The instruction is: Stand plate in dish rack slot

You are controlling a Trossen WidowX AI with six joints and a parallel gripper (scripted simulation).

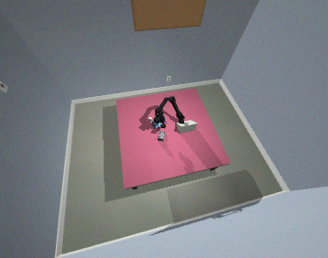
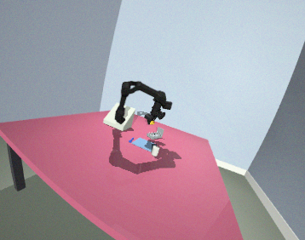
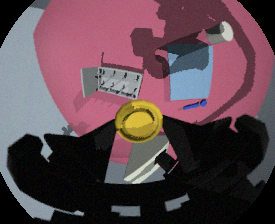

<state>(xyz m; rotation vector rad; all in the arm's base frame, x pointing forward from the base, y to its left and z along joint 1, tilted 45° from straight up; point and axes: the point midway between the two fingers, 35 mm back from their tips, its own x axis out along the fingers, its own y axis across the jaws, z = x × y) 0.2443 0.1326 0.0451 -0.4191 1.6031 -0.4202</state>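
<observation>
Now: the grey dish rack 30 mm ahead of my gripper tip, 80 mm to the left of it and 110 mm below it. The rest, counted from my gripper tip: yellow plate: 10 mm above; then blue spoon: 40 mm behind, 170 mm to the right, 130 mm below; then light blue mat: 60 mm ahead, 130 mm to the right, 130 mm below.
</observation>
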